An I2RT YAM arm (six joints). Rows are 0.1 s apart.
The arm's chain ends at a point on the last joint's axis. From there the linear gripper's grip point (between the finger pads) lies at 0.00 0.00 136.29 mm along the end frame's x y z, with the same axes.
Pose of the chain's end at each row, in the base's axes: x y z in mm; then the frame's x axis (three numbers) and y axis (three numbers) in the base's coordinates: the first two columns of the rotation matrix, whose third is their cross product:
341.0, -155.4, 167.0, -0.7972, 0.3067, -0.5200, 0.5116, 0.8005, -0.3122
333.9, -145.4, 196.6, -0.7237, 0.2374, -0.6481, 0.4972, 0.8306, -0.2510
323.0, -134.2, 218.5, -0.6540, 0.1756, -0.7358, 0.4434, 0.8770, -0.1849
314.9, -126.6, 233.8, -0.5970, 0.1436, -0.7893, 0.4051, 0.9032, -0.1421
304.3, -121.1, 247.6, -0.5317, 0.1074, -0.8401, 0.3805, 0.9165, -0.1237
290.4, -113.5, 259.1, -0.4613, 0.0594, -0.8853, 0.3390, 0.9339, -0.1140
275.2, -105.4, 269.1, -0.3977, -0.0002, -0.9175, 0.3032, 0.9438, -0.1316
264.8, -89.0, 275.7, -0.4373, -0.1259, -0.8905, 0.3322, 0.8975, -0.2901
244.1, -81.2, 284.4, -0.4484, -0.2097, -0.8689, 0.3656, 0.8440, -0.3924
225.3, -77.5, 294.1, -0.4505, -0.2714, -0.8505, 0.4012, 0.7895, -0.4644
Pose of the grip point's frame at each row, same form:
384.7, -225.6, 58.6, -0.7972, 0.3067, -0.5200, 0.5116, 0.8005, -0.3122
399.1, -214.1, 98.6, -0.7237, 0.2374, -0.6481, 0.4972, 0.8306, -0.2510
406.5, -195.1, 129.7, -0.6540, 0.1756, -0.7358, 0.4434, 0.8770, -0.1849
409.3, -181.7, 152.4, -0.5970, 0.1436, -0.7893, 0.4051, 0.9032, -0.1421
407.4, -173.6, 175.6, -0.5317, 0.1074, -0.8401, 0.3805, 0.9165, -0.1237
402.2, -161.6, 197.6, -0.4613, 0.0594, -0.8853, 0.3390, 0.9339, -0.1140
393.2, -150.4, 218.0, -0.3977, -0.0002, -0.9175, 0.3032, 0.9438, -0.1316
378.7, -146.6, 227.9, -0.4373, -0.1259, -0.8905, 0.3322, 0.8975, -0.2901
355.3, -148.5, 243.3, -0.4484, -0.2097, -0.8689, 0.3656, 0.8440, -0.3924
334.0, -152.5, 260.5, -0.4505, -0.2714, -0.8505, 0.4012, 0.7895, -0.4644

